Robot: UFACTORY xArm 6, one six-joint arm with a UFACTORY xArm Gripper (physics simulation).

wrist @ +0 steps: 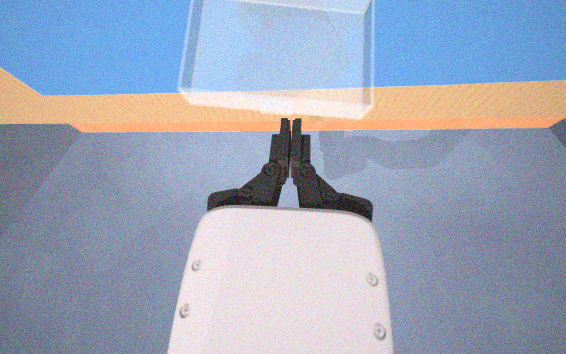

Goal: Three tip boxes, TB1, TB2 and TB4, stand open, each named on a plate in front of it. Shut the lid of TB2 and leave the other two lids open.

In view: the gripper [291, 130] and a blue mat [55, 55].
